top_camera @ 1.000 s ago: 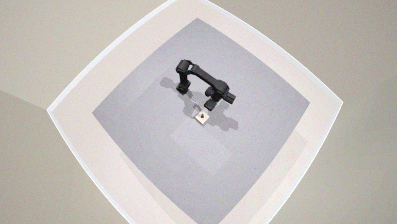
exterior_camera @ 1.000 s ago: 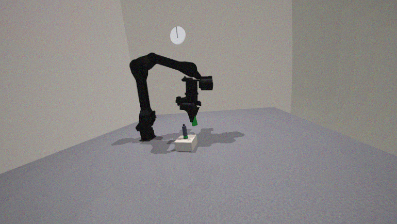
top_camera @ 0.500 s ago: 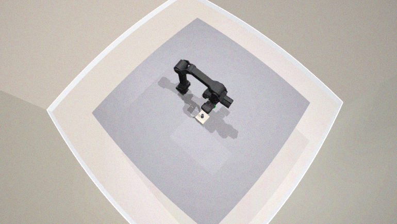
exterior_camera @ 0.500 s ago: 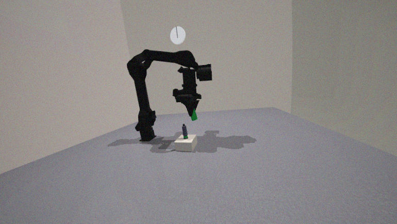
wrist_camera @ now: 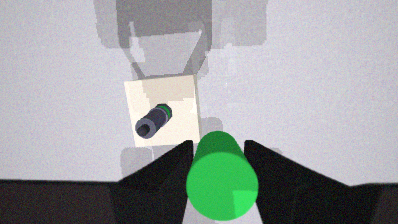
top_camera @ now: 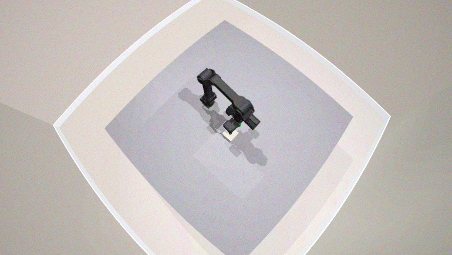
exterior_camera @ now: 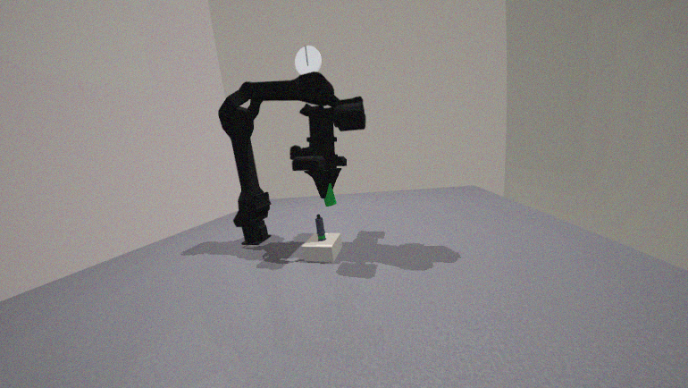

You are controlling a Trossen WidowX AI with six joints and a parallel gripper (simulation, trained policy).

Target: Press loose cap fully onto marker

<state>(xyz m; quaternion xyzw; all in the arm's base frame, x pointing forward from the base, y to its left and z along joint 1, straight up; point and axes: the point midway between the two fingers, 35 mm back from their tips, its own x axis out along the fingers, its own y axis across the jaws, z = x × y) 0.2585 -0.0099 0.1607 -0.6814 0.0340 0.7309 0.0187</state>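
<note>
Now: gripper tip 60 mm to the left of the white holder block and 110 mm above it. Round my gripper tip: green cap: 10 mm ahead, 10 mm above.
</note>
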